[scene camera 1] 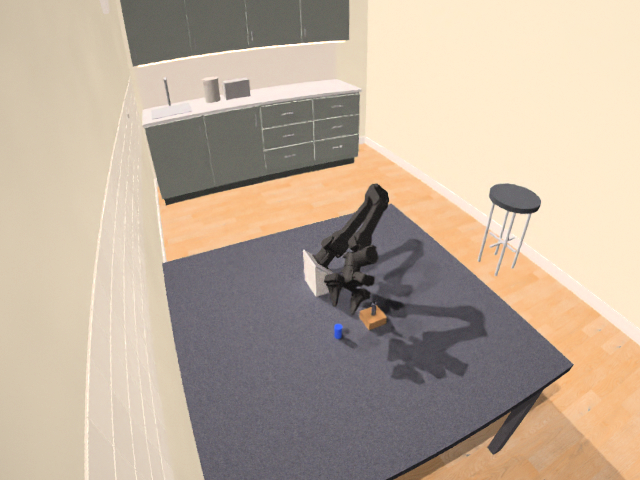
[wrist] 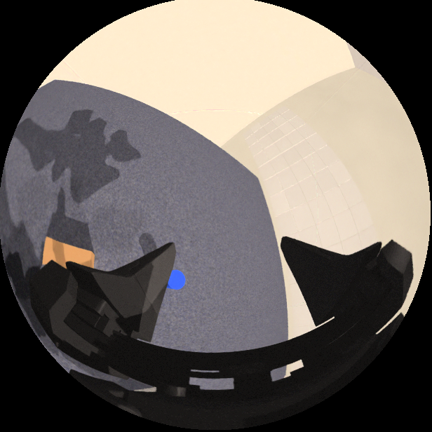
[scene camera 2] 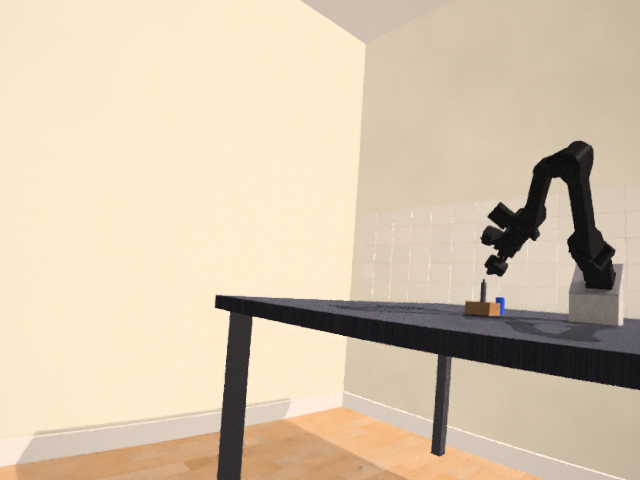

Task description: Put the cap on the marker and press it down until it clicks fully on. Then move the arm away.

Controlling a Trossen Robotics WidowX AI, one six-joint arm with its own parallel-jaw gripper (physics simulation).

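Pixels of known places: gripper, fingertip midpoint: (scene camera 1: 343,310); arm's base, origin of the base link: (scene camera 1: 320,262) (scene camera 2: 600,280).
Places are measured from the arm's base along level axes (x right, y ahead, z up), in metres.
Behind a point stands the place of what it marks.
The blue cap (scene camera 1: 338,331) {z -0.070, x 0.061, y 0.318 m} (scene camera 2: 500,305) {z -0.086, x 0.044, y 0.298 m} (wrist: 177,280) stands upright on the dark table, apart from the block; in the wrist view the left finger partly overlaps it. The dark marker (scene camera 1: 373,308) {z -0.038, x -0.093, y 0.294 m} (scene camera 2: 483,291) {z -0.046, x -0.105, y 0.285 m} stands upright, narrow tip up, in the orange-brown block (scene camera 1: 373,320) {z -0.076, x -0.083, y 0.318 m} (scene camera 2: 478,308) {z -0.095, x -0.136, y 0.282 m} (wrist: 82,255). In the wrist view the block is partly behind the left finger and I cannot make out the marker. My gripper (scene camera 1: 344,307) {z 0.045, x 0.048, y 0.330 m} (scene camera 2: 495,267) {z 0.045, x 0.048, y 0.330 m} (wrist: 229,245) is open and empty. It tilts downward and hangs above the table, near and higher than the cap and marker.
The table (scene camera 1: 258,382) {z -0.113, x 0.388, y 0.391 m} (scene camera 2: 413,341) {z -0.140, x -0.654, y 0.131 m} (wrist: 230,310) bears the arm's pale base block (scene camera 1: 314,276) {z -0.012, x 0.050, y 0.062 m} (scene camera 2: 594,308) {z -0.074, x -0.031, y 0.008 m}, behind the cap and the marker's block in scene camera 1. The arm's shadow lies across the table. A dark stool (scene camera 1: 514,197) and kitchen cabinets (scene camera 1: 232,144) stand beyond the table.
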